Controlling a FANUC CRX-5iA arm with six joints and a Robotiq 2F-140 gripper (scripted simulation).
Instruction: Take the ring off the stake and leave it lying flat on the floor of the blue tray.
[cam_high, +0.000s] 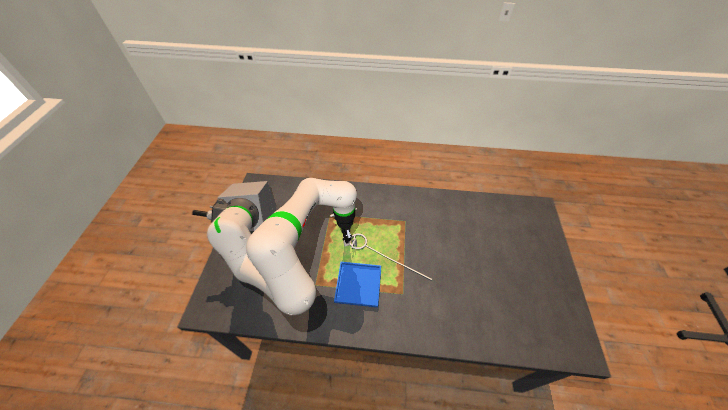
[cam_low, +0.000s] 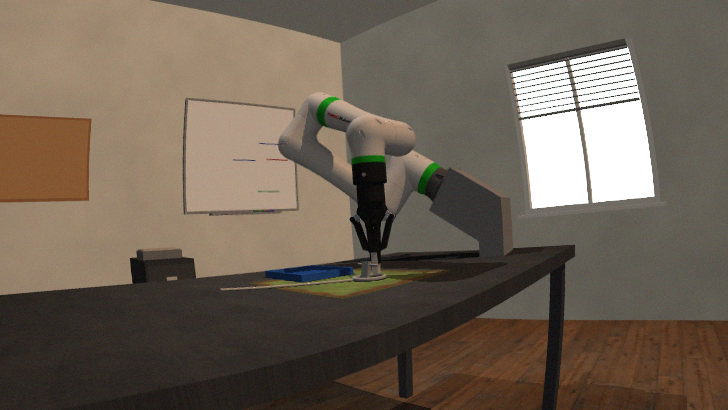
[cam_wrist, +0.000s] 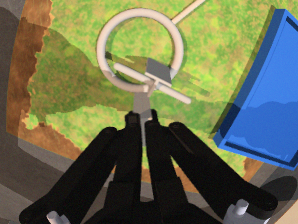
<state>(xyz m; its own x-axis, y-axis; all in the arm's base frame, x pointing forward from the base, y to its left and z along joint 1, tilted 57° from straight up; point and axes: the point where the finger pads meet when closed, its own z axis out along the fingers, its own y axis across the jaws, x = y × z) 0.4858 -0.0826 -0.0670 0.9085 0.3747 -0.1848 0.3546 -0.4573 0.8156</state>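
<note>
The grey stake is 4 cm ahead of my hand and 1 cm below it. Round my hand: blue tray: 21 cm to the right, 7 cm ahead, 3 cm below; then ring: 6 cm ahead, 3 cm below, 2 cm to the left.
</note>
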